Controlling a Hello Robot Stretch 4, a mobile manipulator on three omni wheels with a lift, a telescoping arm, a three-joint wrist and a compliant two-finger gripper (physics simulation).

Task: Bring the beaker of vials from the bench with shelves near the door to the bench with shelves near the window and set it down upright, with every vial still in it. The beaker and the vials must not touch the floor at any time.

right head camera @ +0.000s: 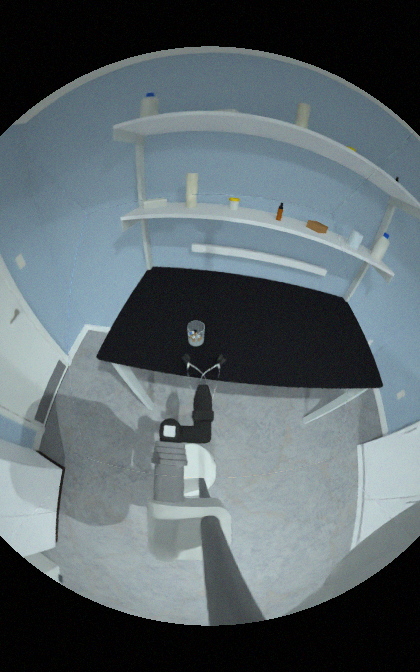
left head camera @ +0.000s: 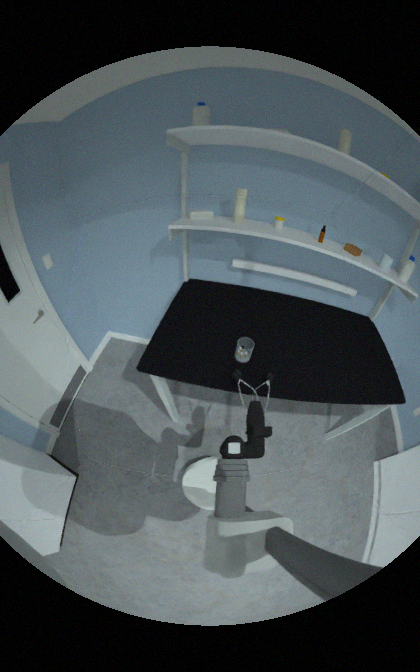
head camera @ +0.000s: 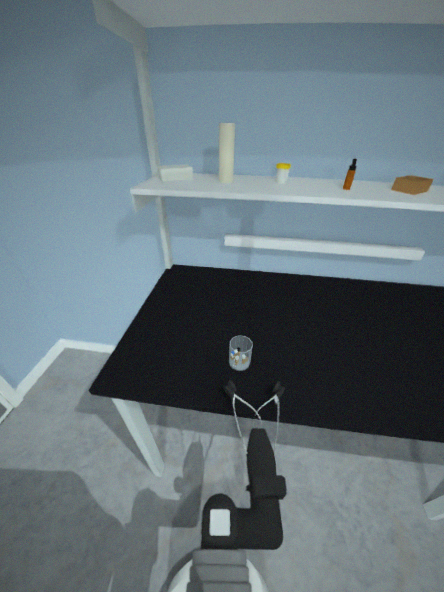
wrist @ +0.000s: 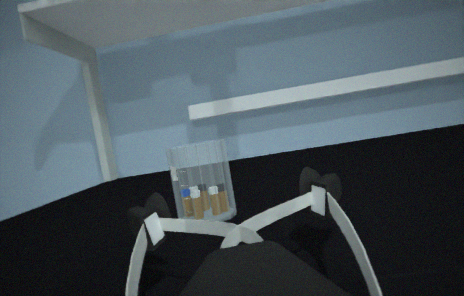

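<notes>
A clear beaker (head camera: 240, 353) (left head camera: 244, 350) (right head camera: 196, 333) (wrist: 201, 180) stands upright on the black bench top (head camera: 350, 340) (left head camera: 310, 345) (right head camera: 280, 330), towards its left end. Several small vials (wrist: 205, 201) with amber contents and white or blue caps are inside it. My gripper (head camera: 254, 389) (left head camera: 254, 376) (right head camera: 204, 359) (wrist: 234, 197) is open and empty, over the bench's front edge. The beaker is beyond the fingertips, in front of the gap and nearer the left finger in the wrist view. The bench near the window cannot be made out in these views.
A white shelf (head camera: 250, 191) above the bench's back holds a tall cream cylinder (head camera: 226, 153), a yellow-lidded jar (head camera: 282, 173), an orange bottle (head camera: 350, 176) and a brown box (head camera: 412, 184). A white rail (head camera: 320, 246) runs along the wall. A door (left head camera: 30, 340) is at the left.
</notes>
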